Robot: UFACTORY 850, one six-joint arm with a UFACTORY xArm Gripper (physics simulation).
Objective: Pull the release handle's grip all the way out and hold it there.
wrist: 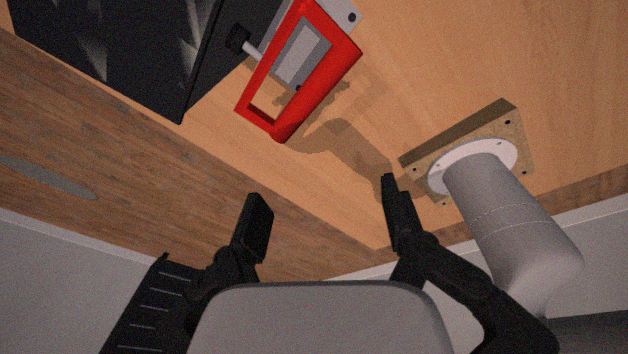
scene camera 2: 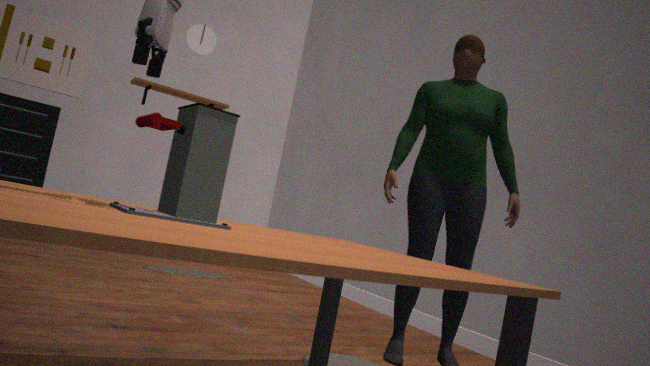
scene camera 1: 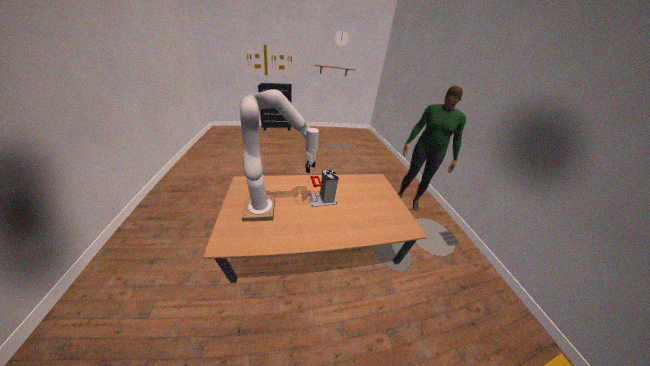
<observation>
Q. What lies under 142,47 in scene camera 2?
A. My gripper.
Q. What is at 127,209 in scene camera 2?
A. A grey base plate.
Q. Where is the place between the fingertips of my gripper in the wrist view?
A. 320,196
</observation>
